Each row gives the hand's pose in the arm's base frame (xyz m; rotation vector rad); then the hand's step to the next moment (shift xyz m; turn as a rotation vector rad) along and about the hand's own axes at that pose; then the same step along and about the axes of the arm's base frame.
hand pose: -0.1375 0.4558 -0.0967 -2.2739 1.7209 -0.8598
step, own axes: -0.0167 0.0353 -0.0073 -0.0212 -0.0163 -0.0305
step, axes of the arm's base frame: -0.0360 0.0055 -0.0158 -0.0063 0.0312 0.0252
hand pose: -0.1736 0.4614 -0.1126 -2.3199 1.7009 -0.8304
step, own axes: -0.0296 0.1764 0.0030 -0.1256 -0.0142 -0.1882
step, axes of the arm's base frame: -0.1518 -0.0347 -0.0881 -0.1101 0.1576 0.1202
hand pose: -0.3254 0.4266 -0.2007 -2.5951 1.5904 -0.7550
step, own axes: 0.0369 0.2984 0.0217 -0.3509 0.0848 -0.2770
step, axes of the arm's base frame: -0.2277 -0.1811 -0.0789 -0.3120 0.3202 0.0850
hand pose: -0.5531 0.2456 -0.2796 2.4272 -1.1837 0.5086
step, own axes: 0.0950 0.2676 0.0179 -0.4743 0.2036 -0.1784
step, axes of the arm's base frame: -0.1573 -0.2232 0.0798 -0.4638 0.2859 -0.0368
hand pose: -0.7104 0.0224 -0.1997 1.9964 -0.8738 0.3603
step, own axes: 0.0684 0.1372 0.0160 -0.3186 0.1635 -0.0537
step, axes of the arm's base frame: -0.0492 -0.0908 0.1145 -0.3358 0.1280 -0.0446
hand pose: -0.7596 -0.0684 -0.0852 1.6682 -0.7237 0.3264
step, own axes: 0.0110 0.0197 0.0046 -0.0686 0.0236 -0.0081
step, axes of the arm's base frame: -0.0046 -0.0090 0.0207 -0.0657 0.0251 -0.0195
